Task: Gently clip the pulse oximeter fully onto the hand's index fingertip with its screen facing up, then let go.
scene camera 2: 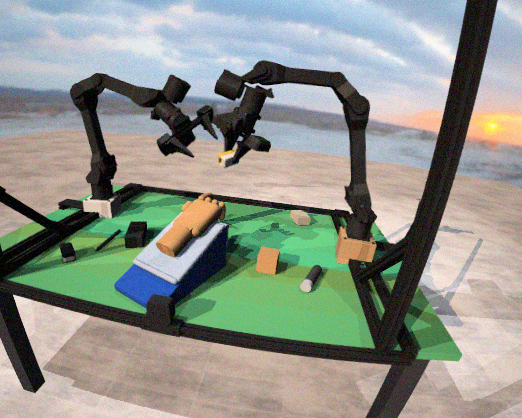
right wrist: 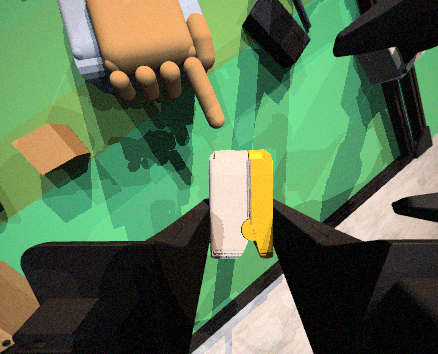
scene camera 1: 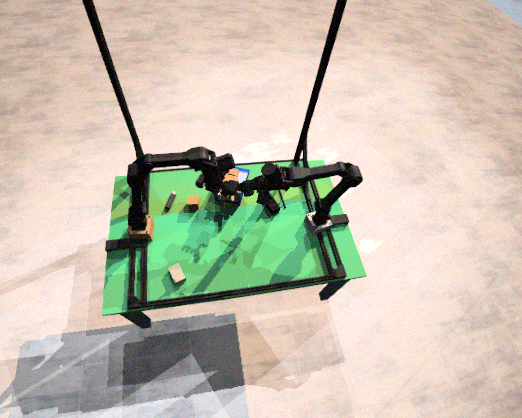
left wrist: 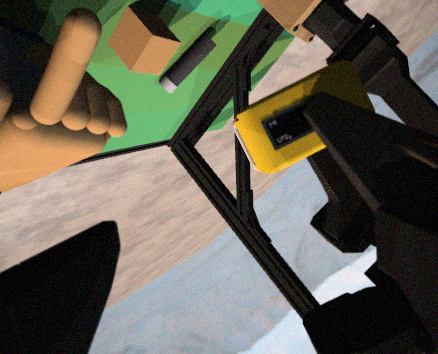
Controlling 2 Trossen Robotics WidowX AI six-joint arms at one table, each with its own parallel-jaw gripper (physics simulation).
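Seen in the pictures: left gripper, between the fingertips: (scene camera 2: pixel 205 147) (right wrist: pixel 359 109) (scene camera 1: pixel 238 186) (left wrist: pixel 247 227); right gripper, between the fingertips: (scene camera 2: pixel 229 160) (right wrist: pixel 238 205) (scene camera 1: pixel 223 195) (left wrist: pixel 299 106); left arm's base, origin of its link: (scene camera 2: pixel 102 197) (scene camera 1: pixel 319 219); right arm's base, origin of its link: (scene camera 2: pixel 357 235) (scene camera 1: pixel 139 224) (left wrist: pixel 322 12).
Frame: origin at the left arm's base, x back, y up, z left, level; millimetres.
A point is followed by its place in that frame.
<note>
The oximeter (scene camera 2: pixel 227 159) @[x -443, y 201, z -198 mm] (left wrist: pixel 265 147) @[x -420, y 201, z -174 mm] (right wrist: pixel 227 185) @[x -444, y 208, z -187 mm], with a white shell and a yellow shell bearing a dark screen, hangs in the air. My right gripper (scene camera 2: pixel 231 155) @[x -450, y 193, z -166 mm] (right wrist: pixel 238 205) @[x -450, y 193, z -166 mm] is shut on it. In the right wrist view it is seen edge-on, its front end a short gap from the tip of the index finger (right wrist: pixel 204 92) (left wrist: pixel 67 65). The screen shows in the left wrist view. The tan hand (scene camera 2: pixel 197 217) @[x -379, y 83, z -333 mm] (right wrist: pixel 140 35) @[x -396, y 102, z -288 mm] (scene camera 1: pixel 231 176) @[x -350, y 72, z -345 mm] lies on a padded wedge. My left gripper (scene camera 2: pixel 204 146) @[x -381, y 224, z -169 mm] (right wrist: pixel 359 109) @[x -381, y 224, z -169 mm] is open and empty in the air nearby.
The blue wedge (scene camera 2: pixel 210 260) @[x -415, y -9, z -375 mm] stands on the green table. An orange block (scene camera 2: pixel 267 260) @[x -558, y -20, z -348 mm] (scene camera 1: pixel 193 201) @[x -565, y -9, z -314 mm] and a dark cylinder (scene camera 2: pixel 312 277) @[x -665, y -34, z -401 mm] (scene camera 1: pixel 170 201) @[x -674, y -35, z -371 mm] lie beside it. A black block (scene camera 2: pixel 136 234) @[x -194, y -25, z -228 mm] and a thin rod (scene camera 2: pixel 108 240) @[x -106, y -53, z -223 mm] lie opposite. A beige block (scene camera 1: pixel 176 273) @[x -738, y -29, z 19 mm] (scene camera 2: pixel 300 217) @[x -726, y -29, z -21 mm] lies farther off.
</note>
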